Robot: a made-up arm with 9 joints. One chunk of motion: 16 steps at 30 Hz.
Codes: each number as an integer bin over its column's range. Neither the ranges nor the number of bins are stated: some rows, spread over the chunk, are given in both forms.
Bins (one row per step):
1: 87 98 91 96 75 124 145 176 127
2: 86 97 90 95 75 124 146 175 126
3: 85 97 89 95 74 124 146 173 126
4: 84 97 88 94 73 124 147 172 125
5: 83 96 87 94 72 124 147 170 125
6: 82 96 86 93 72 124 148 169 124
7: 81 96 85 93 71 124 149 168 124
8: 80 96 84 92 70 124 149 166 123
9: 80 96 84 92 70 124 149 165 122
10: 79 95 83 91 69 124 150 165 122
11: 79 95 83 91 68 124 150 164 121
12: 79 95 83 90 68 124 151 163 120
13: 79 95 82 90 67 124 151 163 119
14: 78 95 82 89 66 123 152 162 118
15: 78 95 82 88 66 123 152 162 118
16: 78 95 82 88 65 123 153 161 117
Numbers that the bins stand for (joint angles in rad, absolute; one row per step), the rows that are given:
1: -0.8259 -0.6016 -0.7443 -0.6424 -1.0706 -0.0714 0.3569 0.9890 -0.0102
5: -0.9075 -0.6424 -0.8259 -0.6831 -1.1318 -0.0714 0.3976 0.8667 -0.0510
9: -0.9686 -0.6424 -0.8871 -0.7239 -1.1725 -0.0714 0.4384 0.7647 -0.1122
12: -0.9890 -0.6627 -0.9075 -0.7647 -1.2133 -0.0714 0.4792 0.7239 -0.1529
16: -1.0094 -0.6627 -0.9278 -0.8055 -1.2745 -0.0918 0.5200 0.6831 -0.2141
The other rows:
2: -0.8463 -0.6220 -0.7647 -0.6627 -1.0706 -0.0714 0.3773 0.9686 -0.0306
3: -0.8667 -0.6220 -0.7851 -0.6627 -1.0910 -0.0714 0.3773 0.9278 -0.0306
4: -0.8871 -0.6220 -0.8055 -0.6831 -1.1114 -0.0714 0.3976 0.9075 -0.0510
6: -0.9278 -0.6424 -0.8463 -0.7035 -1.1318 -0.0714 0.4180 0.8463 -0.0714
7: -0.9482 -0.6424 -0.8667 -0.7035 -1.1522 -0.0714 0.4384 0.8259 -0.0714
8: -0.9686 -0.6424 -0.8871 -0.7239 -1.1725 -0.0714 0.4384 0.7851 -0.0918
10: -0.9890 -0.6627 -0.9075 -0.7443 -1.1929 -0.0714 0.4588 0.7647 -0.1122
11: -0.9890 -0.6627 -0.9075 -0.7443 -1.2133 -0.0714 0.4588 0.7443 -0.1325
13: -0.9890 -0.6627 -0.9278 -0.7647 -1.2337 -0.0714 0.4792 0.7239 -0.1733
14: -1.0094 -0.6627 -0.9278 -0.7851 -1.2541 -0.0918 0.4996 0.7035 -0.1937
15: -1.0094 -0.6627 -0.9278 -0.8055 -1.2541 -0.0918 0.4996 0.7035 -0.1937

